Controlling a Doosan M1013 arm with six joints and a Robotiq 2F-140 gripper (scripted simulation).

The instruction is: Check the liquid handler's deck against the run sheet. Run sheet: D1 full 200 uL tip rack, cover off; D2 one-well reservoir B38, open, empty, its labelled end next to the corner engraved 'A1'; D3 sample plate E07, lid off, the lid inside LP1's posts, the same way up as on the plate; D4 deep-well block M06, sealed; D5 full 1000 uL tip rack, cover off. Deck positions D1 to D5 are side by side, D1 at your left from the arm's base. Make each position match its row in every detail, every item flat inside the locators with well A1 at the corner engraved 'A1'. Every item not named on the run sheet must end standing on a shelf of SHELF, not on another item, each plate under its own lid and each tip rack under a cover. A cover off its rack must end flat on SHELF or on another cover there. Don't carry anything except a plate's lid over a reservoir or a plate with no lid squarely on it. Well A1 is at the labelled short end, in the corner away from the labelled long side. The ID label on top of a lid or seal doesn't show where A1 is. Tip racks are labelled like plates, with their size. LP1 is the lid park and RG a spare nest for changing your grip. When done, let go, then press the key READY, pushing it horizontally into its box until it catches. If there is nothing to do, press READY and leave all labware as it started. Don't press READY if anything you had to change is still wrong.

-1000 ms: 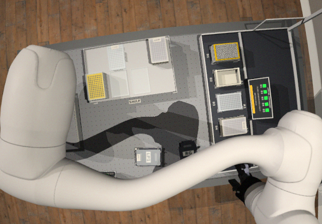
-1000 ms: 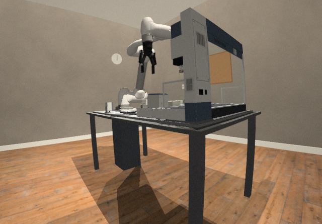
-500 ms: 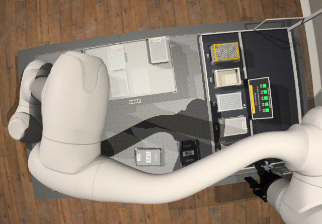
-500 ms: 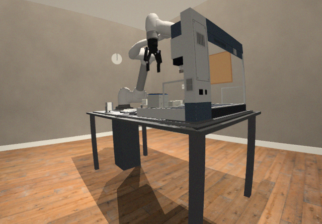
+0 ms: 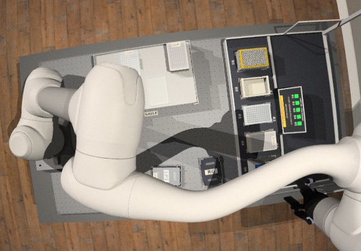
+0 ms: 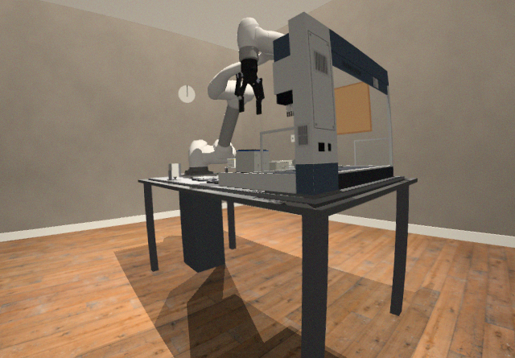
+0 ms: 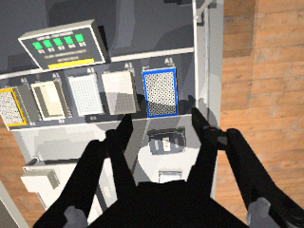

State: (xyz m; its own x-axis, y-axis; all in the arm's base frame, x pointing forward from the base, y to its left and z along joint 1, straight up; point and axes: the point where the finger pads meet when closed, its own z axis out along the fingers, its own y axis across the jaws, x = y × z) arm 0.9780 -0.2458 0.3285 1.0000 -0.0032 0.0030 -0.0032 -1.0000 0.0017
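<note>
My hand is 22 cm above the blue-framed tip rack, 1 cm to the right of it and 1 cm short of it. From my hand the other things lie so: deep-well block 27 cm below, 12 cm to the left; white well plate 28 cm below, 25 cm to the left; handler housing 37 cm ahead, 6 cm below, 5 cm to the right.
</note>
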